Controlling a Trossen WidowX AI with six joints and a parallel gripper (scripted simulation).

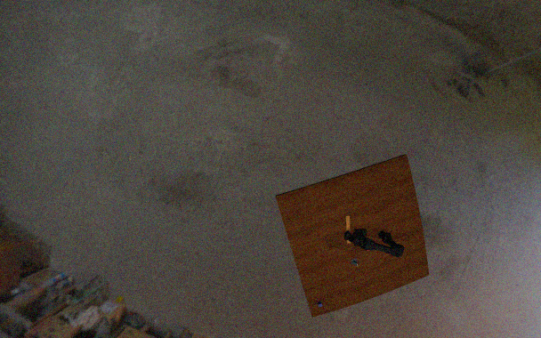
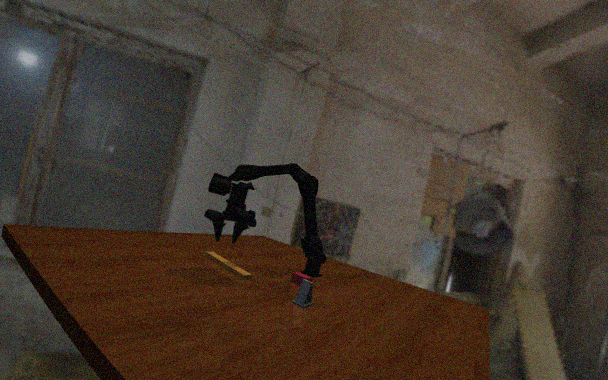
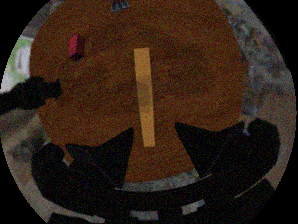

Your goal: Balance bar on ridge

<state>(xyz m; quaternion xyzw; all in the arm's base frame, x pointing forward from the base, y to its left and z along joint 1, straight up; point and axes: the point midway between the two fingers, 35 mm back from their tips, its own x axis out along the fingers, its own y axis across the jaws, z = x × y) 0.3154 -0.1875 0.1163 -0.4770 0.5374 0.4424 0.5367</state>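
Now: the flat yellow bar 70 mm below my gripper tip and 20 mm to the left of it. From my gripper tip the other things lie so: small red block: 250 mm to the left, 150 mm behind, 70 mm below; tiny purple thing: 690 mm to the left, 420 mm ahead, 70 mm below.
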